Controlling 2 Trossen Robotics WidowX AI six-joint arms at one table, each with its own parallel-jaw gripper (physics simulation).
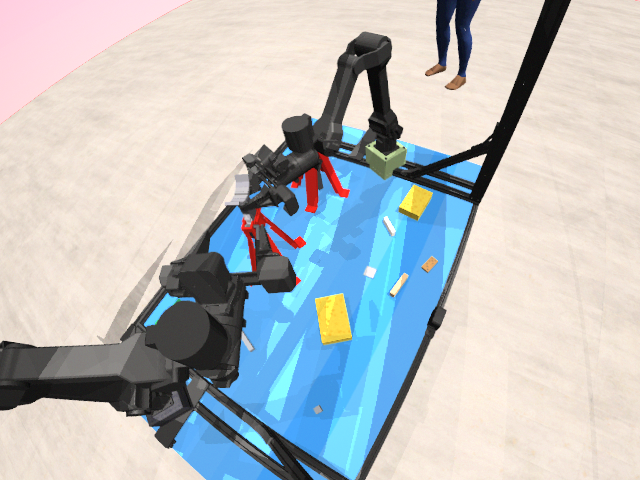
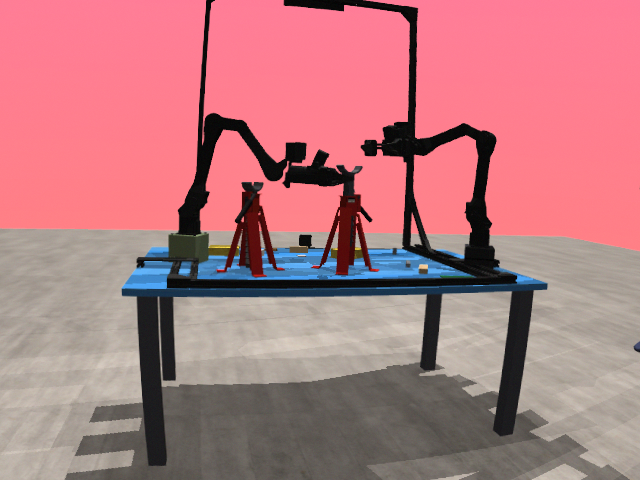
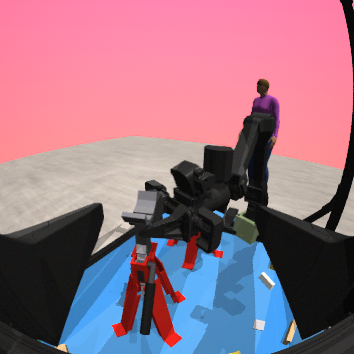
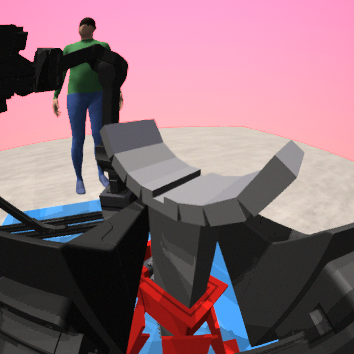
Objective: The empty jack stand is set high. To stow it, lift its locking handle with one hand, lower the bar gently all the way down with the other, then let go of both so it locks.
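The red jack stand [image 1: 257, 228] [image 2: 348, 224] [image 3: 140, 277] [image 4: 175, 309] stands near the table's edge with its dark bar [image 4: 179, 256] raised and its grey saddle [image 1: 239, 188] [image 2: 349, 169] [image 3: 144, 205] [image 4: 197, 189] high. Its dark locking handle [image 3: 147, 302] [image 2: 366, 214] hangs down along the stand. My right gripper [image 1: 270, 192] [image 2: 337, 177] [image 3: 133, 227] is shut on the bar just under the saddle. My left gripper [image 1: 234, 275] [image 2: 367, 148] is open and empty. It hovers beside the stand, above saddle height, clear of the handle.
A second red jack stand [image 1: 318, 176] [image 2: 251, 229] [image 3: 191, 253] stands behind, set low. Two yellow sponges [image 1: 332, 318] [image 1: 415, 201] and small blocks [image 1: 398, 284] lie on the blue table [image 1: 366, 381]. A black frame [image 1: 509, 119] edges it. A person [image 1: 453, 43] stands beyond.
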